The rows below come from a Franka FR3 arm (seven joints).
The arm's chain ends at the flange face. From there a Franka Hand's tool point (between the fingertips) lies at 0.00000 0.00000 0.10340 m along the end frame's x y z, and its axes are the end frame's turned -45 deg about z.
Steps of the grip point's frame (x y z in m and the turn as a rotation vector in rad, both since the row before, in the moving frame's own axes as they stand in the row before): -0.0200, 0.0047, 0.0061, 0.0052, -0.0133, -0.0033; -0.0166, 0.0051, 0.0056, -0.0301, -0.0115, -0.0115
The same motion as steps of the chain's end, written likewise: -0.0095, 0.0169, 0.0061, -0.0057, -0.0131, -0.0033; -0.0095, 0.0123, 0.0057, -0.0294, 0.0132, -0.0115
